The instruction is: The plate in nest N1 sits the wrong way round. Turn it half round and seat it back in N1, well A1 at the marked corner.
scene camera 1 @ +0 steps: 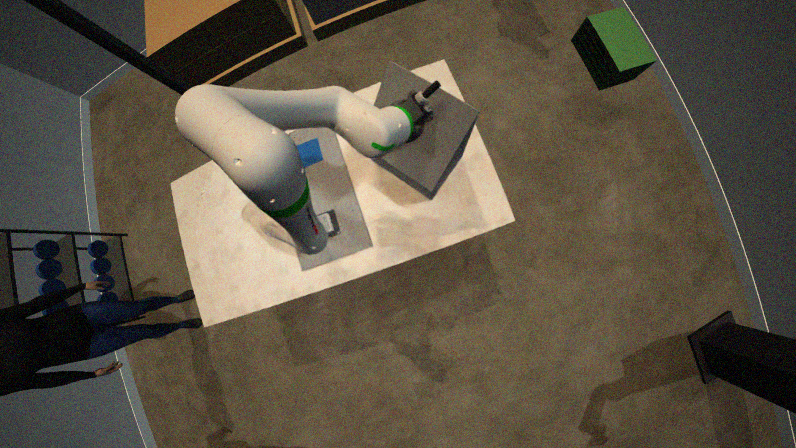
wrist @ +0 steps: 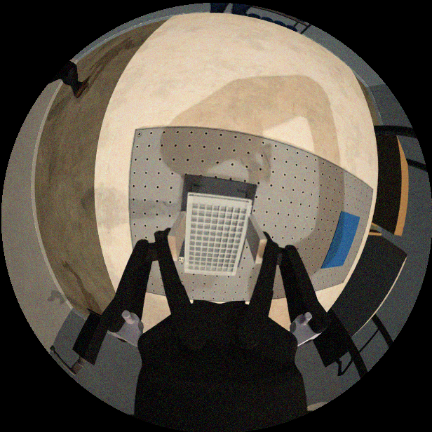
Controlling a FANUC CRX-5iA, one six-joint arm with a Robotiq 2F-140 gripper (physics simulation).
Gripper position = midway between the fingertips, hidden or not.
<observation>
In view: the gripper (wrist: 216, 222), a well plate (wrist: 215, 224) and a blue block (wrist: 347, 224).
</observation>
